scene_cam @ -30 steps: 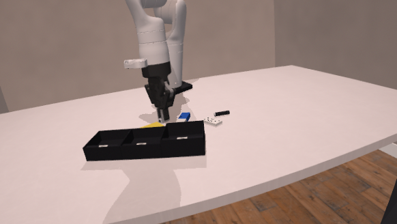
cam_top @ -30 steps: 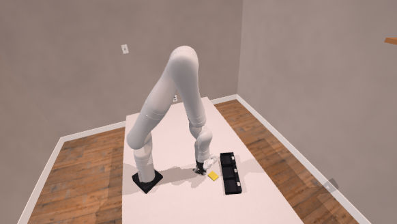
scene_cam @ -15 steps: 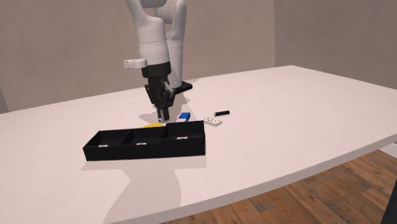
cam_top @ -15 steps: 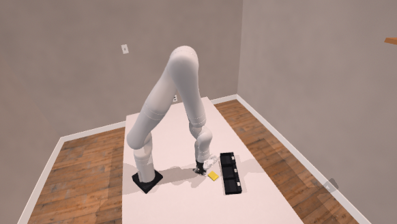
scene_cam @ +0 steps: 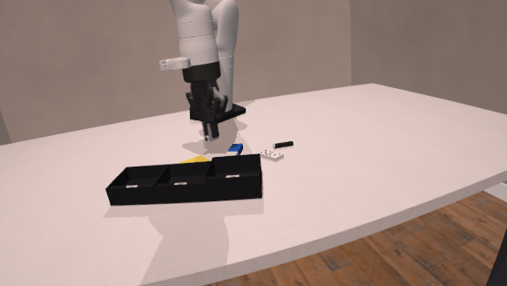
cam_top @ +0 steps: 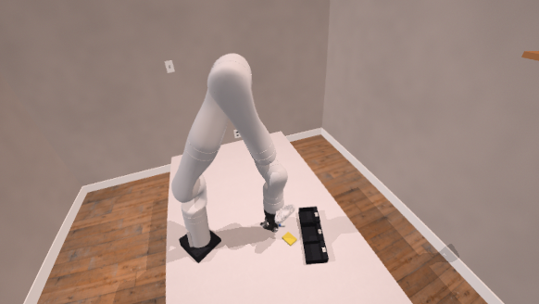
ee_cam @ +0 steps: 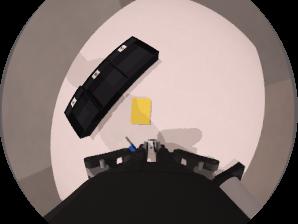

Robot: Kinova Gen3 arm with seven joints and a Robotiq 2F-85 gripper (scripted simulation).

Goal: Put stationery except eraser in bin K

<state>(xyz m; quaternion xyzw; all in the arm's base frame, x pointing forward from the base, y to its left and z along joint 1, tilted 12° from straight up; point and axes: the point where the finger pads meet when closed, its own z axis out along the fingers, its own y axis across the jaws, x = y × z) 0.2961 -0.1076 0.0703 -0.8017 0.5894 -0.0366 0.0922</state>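
The yellow pad is 50 mm to the right of my hand, 50 mm below it and 40 mm ahead of it. Round my hand: blue block 50 mm below, 40 mm ahead, 30 mm to the left; white domino 100 mm to the left, 90 mm ahead, 50 mm below; white-grey thing 10 mm below.
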